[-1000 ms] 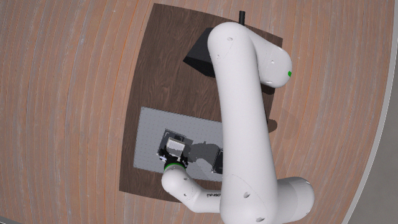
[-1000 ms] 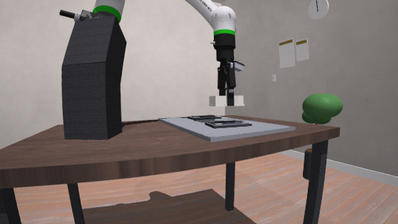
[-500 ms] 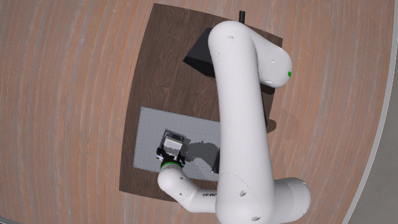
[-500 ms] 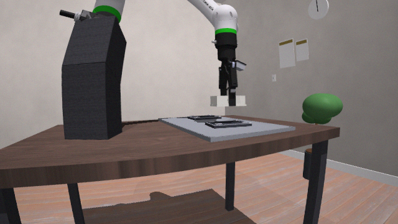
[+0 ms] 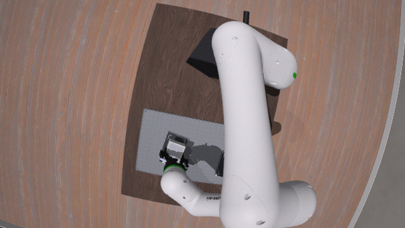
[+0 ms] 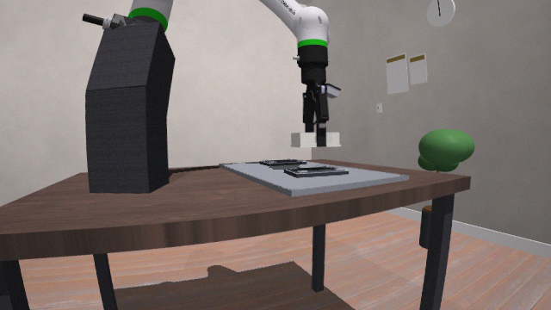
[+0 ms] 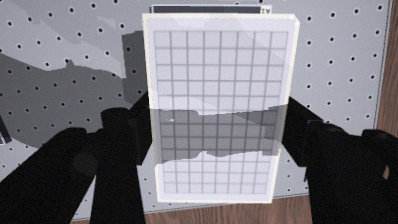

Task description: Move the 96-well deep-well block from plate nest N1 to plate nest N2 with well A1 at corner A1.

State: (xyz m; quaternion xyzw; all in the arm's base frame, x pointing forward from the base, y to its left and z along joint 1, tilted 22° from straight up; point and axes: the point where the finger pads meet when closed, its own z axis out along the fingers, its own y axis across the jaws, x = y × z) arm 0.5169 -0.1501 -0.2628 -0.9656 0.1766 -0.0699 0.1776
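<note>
My hand is 100 mm above the dark nest frame. From my hand the other things lie so: white 96-well deep-well block: 10 mm below.
</note>
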